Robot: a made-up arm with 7 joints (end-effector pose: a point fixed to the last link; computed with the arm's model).
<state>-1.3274 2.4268 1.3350 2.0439 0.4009 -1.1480 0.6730</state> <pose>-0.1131 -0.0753 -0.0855 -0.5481 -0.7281 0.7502</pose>
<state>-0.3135 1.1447 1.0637 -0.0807 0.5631 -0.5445 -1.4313</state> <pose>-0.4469 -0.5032 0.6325 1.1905 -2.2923 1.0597</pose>
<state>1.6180 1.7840 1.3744 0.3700 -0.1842 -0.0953 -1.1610</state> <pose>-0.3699 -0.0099 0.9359 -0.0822 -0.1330 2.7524</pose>
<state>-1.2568 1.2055 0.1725 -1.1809 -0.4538 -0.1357 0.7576</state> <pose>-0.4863 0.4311 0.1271 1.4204 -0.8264 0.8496</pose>
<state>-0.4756 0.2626 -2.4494 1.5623 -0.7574 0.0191 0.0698</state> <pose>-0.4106 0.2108 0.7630 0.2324 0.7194 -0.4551</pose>
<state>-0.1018 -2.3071 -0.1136 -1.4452 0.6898 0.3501 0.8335</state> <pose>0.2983 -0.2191 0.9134 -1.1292 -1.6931 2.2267</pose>
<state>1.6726 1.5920 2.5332 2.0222 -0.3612 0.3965 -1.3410</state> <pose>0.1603 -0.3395 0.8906 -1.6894 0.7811 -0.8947</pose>
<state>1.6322 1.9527 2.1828 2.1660 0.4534 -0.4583 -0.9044</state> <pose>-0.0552 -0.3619 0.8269 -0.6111 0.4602 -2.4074</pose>
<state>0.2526 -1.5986 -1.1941 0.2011 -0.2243 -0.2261 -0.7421</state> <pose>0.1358 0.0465 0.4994 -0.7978 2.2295 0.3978</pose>
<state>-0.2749 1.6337 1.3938 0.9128 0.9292 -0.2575 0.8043</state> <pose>-0.1277 -0.4454 0.0669 -0.2314 -0.6144 1.4012</pose>
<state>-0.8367 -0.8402 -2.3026 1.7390 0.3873 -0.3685 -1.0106</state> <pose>-0.3226 -0.0265 0.7924 0.6246 -1.0368 -2.0751</pose>
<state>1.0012 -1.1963 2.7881 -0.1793 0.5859 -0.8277 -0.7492</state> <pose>-0.3075 -0.3778 0.5633 2.2987 -0.6684 -0.8904</pose>
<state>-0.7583 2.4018 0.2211 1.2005 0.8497 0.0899 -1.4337</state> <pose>-0.5681 -0.3787 0.8968 0.0967 -1.9585 -0.3784</pose>
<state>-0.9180 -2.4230 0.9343 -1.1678 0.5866 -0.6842 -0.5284</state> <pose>-0.0306 -0.2879 0.3360 -2.2987 -1.9923 0.6608</pose>
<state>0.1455 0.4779 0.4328 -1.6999 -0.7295 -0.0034 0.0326</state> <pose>0.0205 -0.4513 0.2503 0.1636 -1.2333 1.5666</pose>
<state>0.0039 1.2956 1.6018 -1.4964 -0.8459 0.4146 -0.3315</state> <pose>0.0693 -0.3160 0.6346 0.4020 -0.8616 1.8562</pose>
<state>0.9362 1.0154 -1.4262 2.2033 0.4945 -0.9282 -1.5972</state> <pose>0.0136 0.0428 0.1826 -2.0838 -0.8747 0.6887</pose>
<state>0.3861 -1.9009 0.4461 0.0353 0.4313 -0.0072 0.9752</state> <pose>0.1859 -0.1504 1.2160 0.8370 2.6411 -0.6374</pose>
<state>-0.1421 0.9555 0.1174 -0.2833 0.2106 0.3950 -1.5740</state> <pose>-0.6833 -0.4648 0.3852 0.0489 -2.8222 -0.8974</pose>
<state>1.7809 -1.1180 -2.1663 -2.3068 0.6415 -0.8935 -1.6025</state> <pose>0.2145 -0.0833 0.1056 2.4403 1.1785 -1.2424</pose>
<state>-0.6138 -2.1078 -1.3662 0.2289 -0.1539 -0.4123 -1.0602</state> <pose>0.1198 0.1101 0.6810 -0.2697 1.2332 0.8221</pose>
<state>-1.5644 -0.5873 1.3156 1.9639 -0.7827 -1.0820 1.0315</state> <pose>0.1690 0.1145 -0.1223 0.4404 1.1262 -2.8894</pose>
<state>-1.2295 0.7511 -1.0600 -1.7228 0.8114 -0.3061 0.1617</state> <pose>-0.5140 0.2728 0.6117 -1.7338 1.0314 0.2107</pose>
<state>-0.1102 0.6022 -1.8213 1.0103 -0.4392 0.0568 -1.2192</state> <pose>-0.2465 0.1488 0.7686 -1.1287 -0.9338 -0.8337</pose>
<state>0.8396 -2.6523 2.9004 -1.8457 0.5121 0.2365 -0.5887</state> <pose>-0.1659 -0.1207 0.2823 1.3102 2.2685 0.0675</pose>
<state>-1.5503 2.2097 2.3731 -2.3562 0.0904 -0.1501 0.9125</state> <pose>0.3857 -0.0966 0.3132 0.1865 -0.6901 -2.5511</pose>
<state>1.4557 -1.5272 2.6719 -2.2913 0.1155 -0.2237 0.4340</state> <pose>-0.4881 -0.4631 0.6913 -2.5742 -0.3978 0.2106</pose>
